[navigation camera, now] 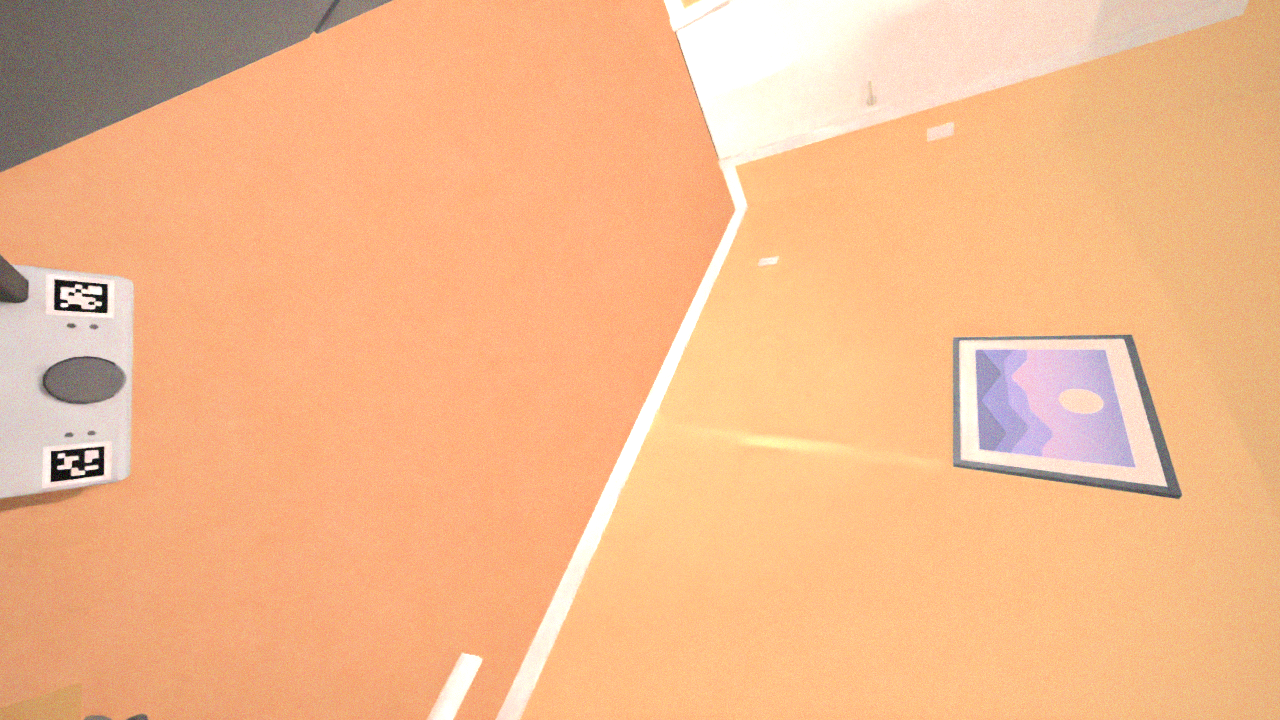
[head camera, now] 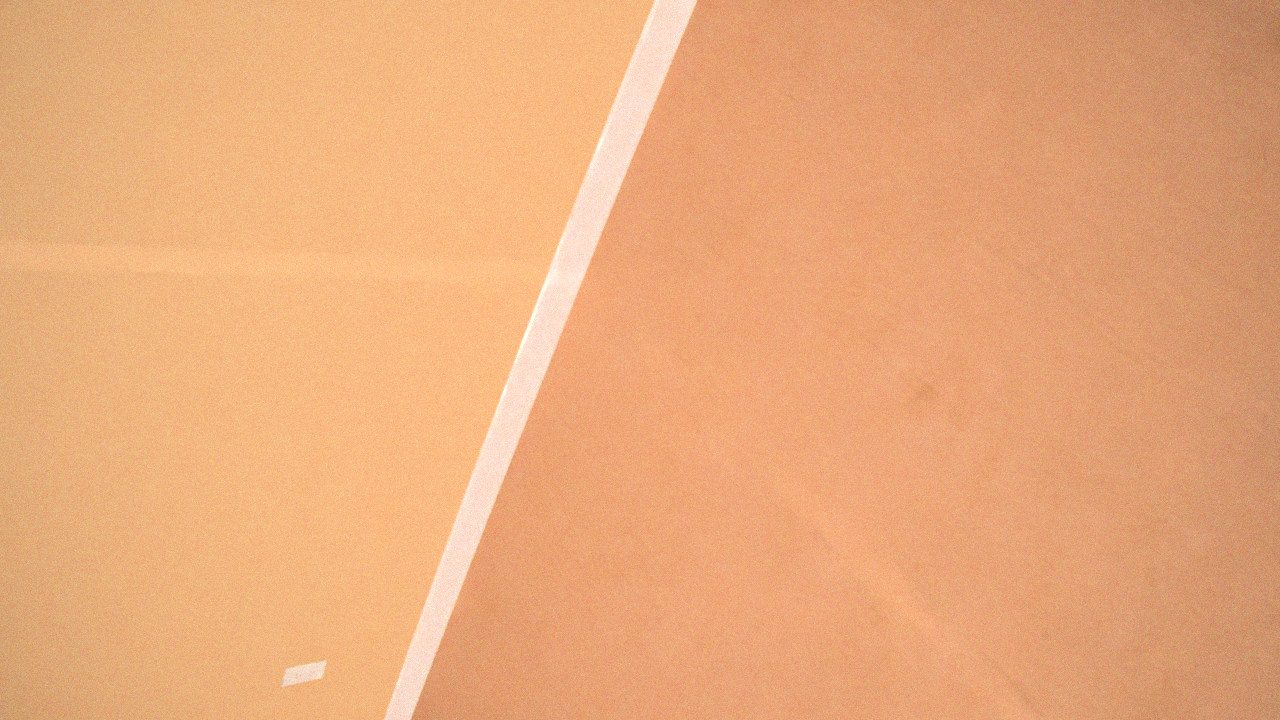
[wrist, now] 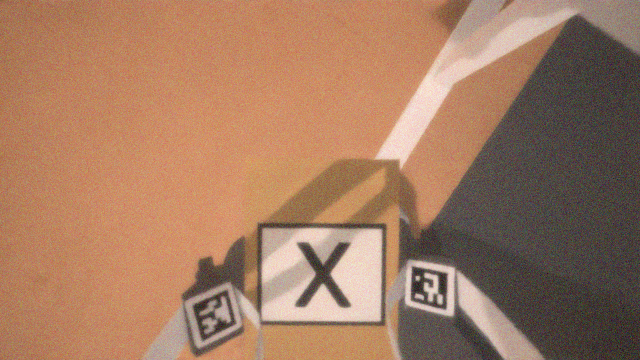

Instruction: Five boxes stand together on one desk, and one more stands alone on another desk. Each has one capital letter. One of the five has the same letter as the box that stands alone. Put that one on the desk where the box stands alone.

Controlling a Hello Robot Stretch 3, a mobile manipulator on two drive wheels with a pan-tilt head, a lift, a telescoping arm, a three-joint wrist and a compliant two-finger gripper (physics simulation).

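Frame: origin at the robot's base, x up, y right, z ahead, level; millimetres.
Seen in the pictures: gripper, fingertip midpoint: [wrist: 318, 250]; robot's base, origin of the base link: [navigation camera: 84, 376].
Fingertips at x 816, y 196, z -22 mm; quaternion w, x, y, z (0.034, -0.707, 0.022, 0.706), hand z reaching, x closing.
Observation:
Offsets run from my fingertips to a thing's top centre. "pt": to the spot under its first point.
A tan box @[dx +52, dy +3, dz -1 mm] [wrist: 322, 342] with a black X on a white label is in the lower middle of the wrist view. My gripper [wrist: 318, 250] is shut on it, with one finger on each side. The box is held above the orange floor, with shadow bands across its top and label. In the navigation view a tan corner @[pt dx +12, dy -40, dz +20 mm] [navigation camera: 40, 705] shows at the bottom left edge, cut off by the frame. The box that stands alone, the other boxes and both desk tops cannot be made out in the head and navigation views.
The robot's pale base [navigation camera: 85, 411] is at the left. A framed picture [navigation camera: 1056, 402] hangs on the yellow wall. A white skirting board [head camera: 541, 331] [navigation camera: 626, 461] runs diagonally. A white bar [navigation camera: 456, 685] [wrist: 417, 117] lies low at the floor. A dark grey area [navigation camera: 161, 71] [wrist: 565, 165] borders the orange floor.

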